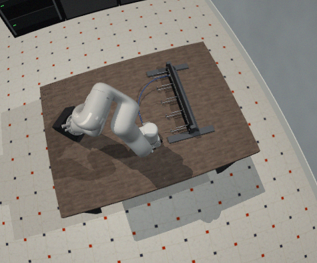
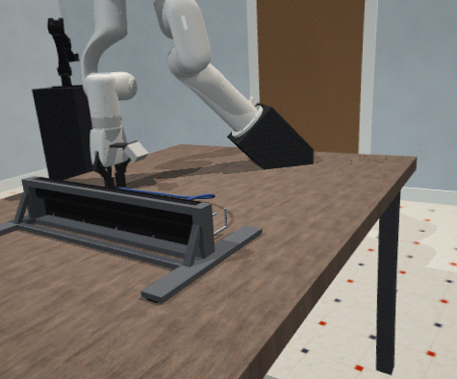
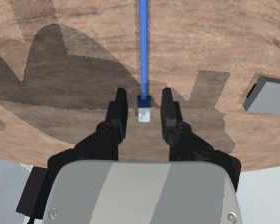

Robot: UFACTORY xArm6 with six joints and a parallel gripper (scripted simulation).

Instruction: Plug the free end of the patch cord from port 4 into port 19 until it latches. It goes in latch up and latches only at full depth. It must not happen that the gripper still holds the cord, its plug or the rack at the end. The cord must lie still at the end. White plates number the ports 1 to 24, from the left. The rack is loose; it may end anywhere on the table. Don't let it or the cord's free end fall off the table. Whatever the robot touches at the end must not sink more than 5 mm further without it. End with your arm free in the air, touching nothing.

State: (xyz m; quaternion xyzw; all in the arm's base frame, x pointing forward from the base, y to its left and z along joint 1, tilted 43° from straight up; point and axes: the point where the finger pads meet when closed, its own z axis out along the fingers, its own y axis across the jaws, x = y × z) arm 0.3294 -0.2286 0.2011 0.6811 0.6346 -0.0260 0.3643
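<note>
Right now my hand is 2 cm to the left of the plug and 2 cm above it.
</note>
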